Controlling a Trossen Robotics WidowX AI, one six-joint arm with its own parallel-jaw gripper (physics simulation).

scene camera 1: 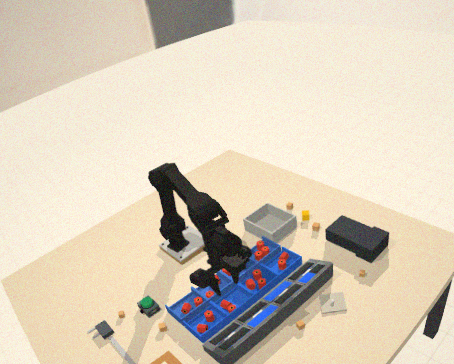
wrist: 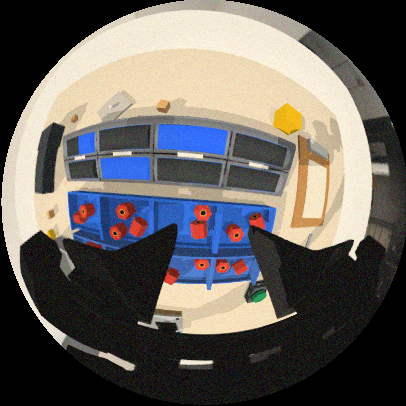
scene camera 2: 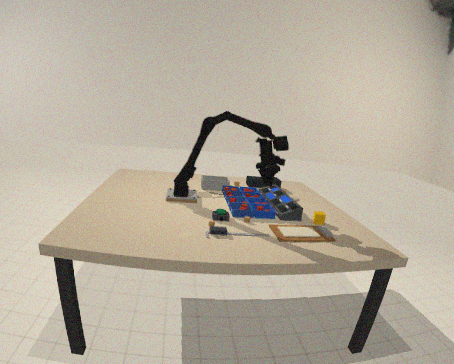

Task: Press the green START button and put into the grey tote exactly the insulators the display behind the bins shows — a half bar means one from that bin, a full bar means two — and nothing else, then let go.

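There is a black box here, along with a display and a grey tote. As for my gripper, which the wrist view shows as well, it is open and holds nothing.
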